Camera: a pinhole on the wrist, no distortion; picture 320 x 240 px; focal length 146.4 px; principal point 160.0 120.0 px. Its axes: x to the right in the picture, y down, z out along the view. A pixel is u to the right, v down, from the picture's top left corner.
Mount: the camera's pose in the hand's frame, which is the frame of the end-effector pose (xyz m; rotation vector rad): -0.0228 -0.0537 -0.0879 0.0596 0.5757 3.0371
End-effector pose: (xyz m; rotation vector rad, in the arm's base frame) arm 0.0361 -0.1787 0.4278 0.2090 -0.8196 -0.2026
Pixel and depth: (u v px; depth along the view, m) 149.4 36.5 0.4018
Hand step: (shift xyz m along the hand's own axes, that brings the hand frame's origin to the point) 0.0347 0.3042 0.2009
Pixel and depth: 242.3 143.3 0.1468
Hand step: -0.0992 -0.0173 0.0595
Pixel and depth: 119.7 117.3 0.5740
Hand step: 0.1624 0.1566 0.4375
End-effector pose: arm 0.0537 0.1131 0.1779 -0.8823 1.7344 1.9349
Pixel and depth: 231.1 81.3 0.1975
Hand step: -0.1070 0.0722 0.0794
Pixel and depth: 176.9 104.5 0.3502
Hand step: -0.0451 0.1107 0.2253
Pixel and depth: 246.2 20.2 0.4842
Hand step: -0.2707 0.4456 0.2495
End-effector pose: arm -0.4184 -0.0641 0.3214 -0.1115 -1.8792 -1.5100
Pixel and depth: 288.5 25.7 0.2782
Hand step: -0.2459 0.2280 0.1121
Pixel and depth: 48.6 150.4 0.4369
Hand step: 0.3258 0.0026 0.3422
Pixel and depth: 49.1 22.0 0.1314
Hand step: 0.0864 0.0704 -0.0008
